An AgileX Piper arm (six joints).
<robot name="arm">
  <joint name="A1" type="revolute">
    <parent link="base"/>
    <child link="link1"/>
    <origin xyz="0 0 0.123" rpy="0 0 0"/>
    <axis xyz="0 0 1"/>
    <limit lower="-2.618" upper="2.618"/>
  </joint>
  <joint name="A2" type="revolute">
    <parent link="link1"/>
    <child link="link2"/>
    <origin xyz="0 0 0" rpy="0 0 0"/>
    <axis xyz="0 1 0"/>
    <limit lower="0" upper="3.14"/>
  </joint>
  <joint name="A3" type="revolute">
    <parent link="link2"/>
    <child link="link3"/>
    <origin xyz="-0.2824 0 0.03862" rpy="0 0 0"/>
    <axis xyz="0 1 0"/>
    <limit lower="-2.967" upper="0"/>
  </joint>
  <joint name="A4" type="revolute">
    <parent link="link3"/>
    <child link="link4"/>
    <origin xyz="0.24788 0 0.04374" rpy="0 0 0"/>
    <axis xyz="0.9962 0 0.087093"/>
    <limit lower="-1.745" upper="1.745"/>
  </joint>
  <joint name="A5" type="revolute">
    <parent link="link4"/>
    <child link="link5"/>
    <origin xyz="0 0 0" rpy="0 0 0"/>
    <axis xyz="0 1 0"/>
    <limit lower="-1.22" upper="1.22"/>
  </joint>
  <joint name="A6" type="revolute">
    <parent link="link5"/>
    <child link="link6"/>
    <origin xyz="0.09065 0 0.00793" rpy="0 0 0"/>
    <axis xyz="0.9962 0 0.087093"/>
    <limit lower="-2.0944" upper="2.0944"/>
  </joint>
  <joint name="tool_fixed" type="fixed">
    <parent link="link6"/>
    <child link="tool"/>
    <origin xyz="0 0 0" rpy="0 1.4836 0"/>
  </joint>
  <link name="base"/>
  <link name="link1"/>
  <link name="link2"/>
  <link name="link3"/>
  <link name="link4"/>
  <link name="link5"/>
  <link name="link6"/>
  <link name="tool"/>
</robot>
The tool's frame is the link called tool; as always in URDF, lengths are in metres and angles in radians.
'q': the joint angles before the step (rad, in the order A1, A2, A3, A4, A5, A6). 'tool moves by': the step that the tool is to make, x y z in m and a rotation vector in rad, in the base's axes. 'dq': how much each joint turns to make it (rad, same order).
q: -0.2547 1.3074 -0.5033 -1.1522 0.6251 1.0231
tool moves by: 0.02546 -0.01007 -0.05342 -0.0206 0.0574 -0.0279
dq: 0.0000 0.2901 -0.0018 -0.3448 -0.0153 0.4192
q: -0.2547 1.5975 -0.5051 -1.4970 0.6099 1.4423
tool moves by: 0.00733 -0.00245 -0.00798 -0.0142 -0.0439 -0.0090
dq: -0.0001 0.0531 -0.0057 -0.1269 0.0060 0.1627
